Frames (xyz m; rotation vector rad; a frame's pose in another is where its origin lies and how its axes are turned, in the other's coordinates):
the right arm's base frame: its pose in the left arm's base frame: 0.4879 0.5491 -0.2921 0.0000 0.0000 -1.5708
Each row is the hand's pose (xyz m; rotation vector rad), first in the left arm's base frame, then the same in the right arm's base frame.
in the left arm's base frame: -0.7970 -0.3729 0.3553 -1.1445 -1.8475 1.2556
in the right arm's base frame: 0.9220 -1.2849 0.6474 -0.5512 2.3459 -1.6275
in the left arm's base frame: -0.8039 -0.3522 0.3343 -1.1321 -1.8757 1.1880
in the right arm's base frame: 0.9013 -1.2918 0.6264 -0.5932 2.3994 -1.6169
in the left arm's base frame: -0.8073 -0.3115 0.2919 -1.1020 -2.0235 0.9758
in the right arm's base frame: 0.8606 -1.2952 0.5840 -0.7577 2.5698 -1.4834
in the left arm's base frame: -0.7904 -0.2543 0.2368 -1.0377 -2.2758 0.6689
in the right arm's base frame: 0.8034 -1.2783 0.5289 1.0110 -2.7058 1.1456
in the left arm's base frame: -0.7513 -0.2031 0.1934 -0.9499 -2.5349 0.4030
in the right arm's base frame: 0.7522 -1.2392 0.4855 1.2290 -2.7022 0.7479
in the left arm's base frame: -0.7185 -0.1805 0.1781 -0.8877 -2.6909 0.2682
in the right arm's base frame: 0.7296 -1.2064 0.4702 1.3592 -2.6975 0.5214
